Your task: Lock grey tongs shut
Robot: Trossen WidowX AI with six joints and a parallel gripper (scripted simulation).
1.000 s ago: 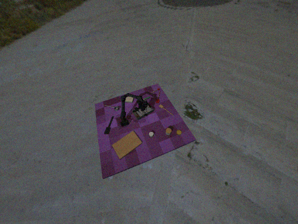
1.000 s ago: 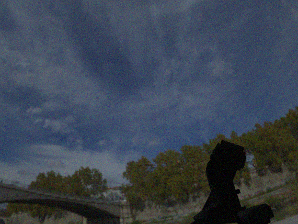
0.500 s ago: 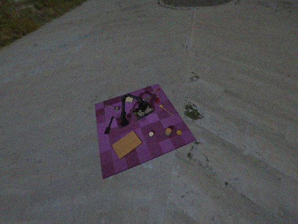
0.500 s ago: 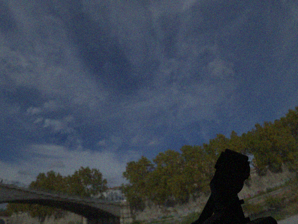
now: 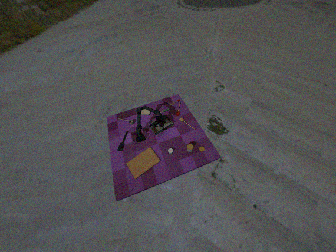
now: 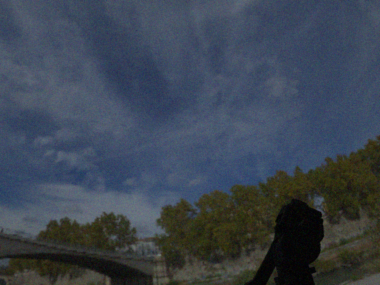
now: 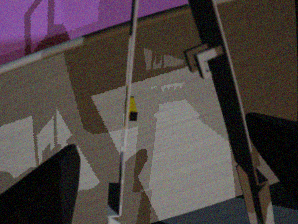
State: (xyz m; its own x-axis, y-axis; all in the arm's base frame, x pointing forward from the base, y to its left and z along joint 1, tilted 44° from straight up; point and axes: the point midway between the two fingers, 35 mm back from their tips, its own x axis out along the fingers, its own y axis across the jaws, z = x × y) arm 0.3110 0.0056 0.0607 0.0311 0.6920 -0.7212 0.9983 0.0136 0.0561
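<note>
The yellow piece is 10 mm ahead of my gripper tip, 20 mm to the right of it and 20 mm above it. From my gripper tip the other things lie so: roasting tin (20 mm ahead, 40 mm to the left, 30 mm below); then jar (230 mm ahead, 470 mm to the right, 20 mm below); then red-headed tool (380 mm ahead, 210 mm to the left, 50 mm below).
</note>
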